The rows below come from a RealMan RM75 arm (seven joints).
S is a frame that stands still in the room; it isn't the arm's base.
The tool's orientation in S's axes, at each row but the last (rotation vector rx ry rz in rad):
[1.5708, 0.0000, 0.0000]
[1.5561, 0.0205, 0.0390]
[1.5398, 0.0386, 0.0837]
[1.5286, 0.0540, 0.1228]
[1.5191, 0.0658, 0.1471]
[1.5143, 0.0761, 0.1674]
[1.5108, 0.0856, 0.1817]
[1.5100, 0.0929, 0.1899]
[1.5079, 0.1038, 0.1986]
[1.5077, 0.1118, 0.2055]
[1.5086, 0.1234, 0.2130]
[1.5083, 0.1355, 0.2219]
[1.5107, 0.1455, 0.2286]
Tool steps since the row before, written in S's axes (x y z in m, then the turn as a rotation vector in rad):
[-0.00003, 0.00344, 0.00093, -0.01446, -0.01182, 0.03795]
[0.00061, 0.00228, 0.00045, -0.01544, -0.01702, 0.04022]
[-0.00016, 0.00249, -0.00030, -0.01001, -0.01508, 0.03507]
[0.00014, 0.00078, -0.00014, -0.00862, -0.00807, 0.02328]
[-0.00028, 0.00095, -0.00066, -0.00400, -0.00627, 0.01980]
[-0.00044, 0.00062, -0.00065, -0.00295, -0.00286, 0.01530]
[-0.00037, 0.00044, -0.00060, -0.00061, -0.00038, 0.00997]
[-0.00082, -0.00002, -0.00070, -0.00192, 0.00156, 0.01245]
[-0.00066, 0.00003, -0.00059, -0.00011, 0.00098, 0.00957]
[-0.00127, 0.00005, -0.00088, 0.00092, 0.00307, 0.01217]
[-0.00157, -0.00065, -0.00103, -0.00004, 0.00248, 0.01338]
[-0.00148, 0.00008, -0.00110, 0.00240, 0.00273, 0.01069]
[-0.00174, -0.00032, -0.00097, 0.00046, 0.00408, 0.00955]
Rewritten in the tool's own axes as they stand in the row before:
[-0.00003, 0.00093, -0.00344, -0.01446, 0.03795, 0.01182]
[0.00070, 0.00048, -0.00225, -0.01561, 0.04016, 0.01701]
[0.00003, -0.00022, -0.00250, -0.01019, 0.03490, 0.01534]
[0.00022, -0.00012, -0.00076, -0.00850, 0.02333, 0.00804]
[-0.00018, -0.00060, -0.00101, -0.00386, 0.01969, 0.00670]
[-0.00037, -0.00059, -0.00072, -0.00253, 0.01530, 0.00324]
[-0.00032, -0.00055, -0.00053, -0.00010, 0.00996, 0.00087]
[-0.00085, -0.00064, -0.00017, -0.00089, 0.01261, -0.00112]
[-0.00067, -0.00054, -0.00019, 0.00061, 0.00959, -0.00038]
[-0.00128, -0.00079, -0.00036, 0.00218, 0.01222, -0.00206]
[-0.00172, -0.00096, 0.00024, 0.00118, 0.01346, -0.00161]
[-0.00147, -0.00100, -0.00048, 0.00348, 0.01064, -0.00147]
[-0.00181, -0.00088, -0.00016, 0.00187, 0.00968, -0.00330]

